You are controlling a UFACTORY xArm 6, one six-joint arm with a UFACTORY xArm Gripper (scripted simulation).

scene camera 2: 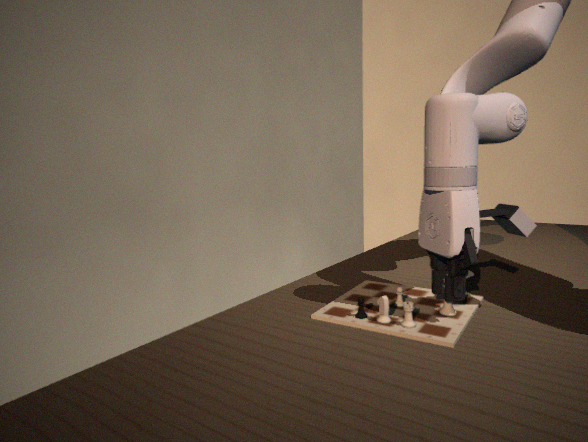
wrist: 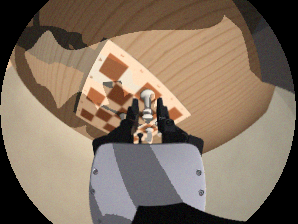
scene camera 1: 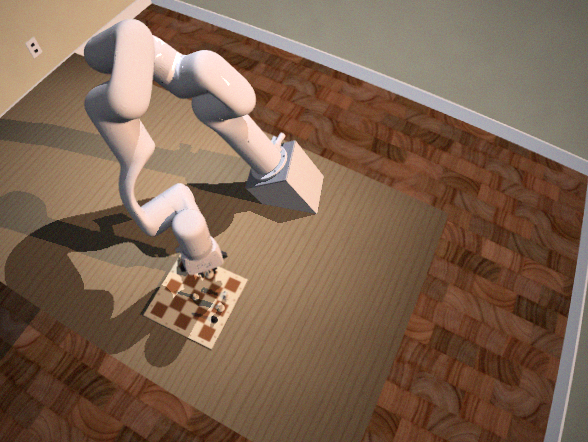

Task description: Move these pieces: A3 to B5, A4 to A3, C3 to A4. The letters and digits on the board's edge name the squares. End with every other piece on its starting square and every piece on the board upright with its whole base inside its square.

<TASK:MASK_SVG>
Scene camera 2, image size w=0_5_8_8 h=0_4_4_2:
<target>chessboard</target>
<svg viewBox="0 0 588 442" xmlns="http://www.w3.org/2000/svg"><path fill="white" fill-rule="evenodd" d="M311 319L454 348L482 303L483 296L465 294L464 301L452 302L452 306L457 314L455 316L444 316L439 313L439 310L444 305L444 294L434 295L432 289L366 280L313 313ZM359 297L363 297L365 300L364 311L367 314L366 319L355 317L359 308L357 304ZM386 295L389 302L388 316L391 322L382 324L377 322L377 317L379 316L377 300L381 296ZM399 286L403 288L403 301L407 302L407 304L408 302L413 303L413 320L416 322L416 326L413 328L401 326L401 321L404 319L403 307L394 306L394 302L397 299L396 288Z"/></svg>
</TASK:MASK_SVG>
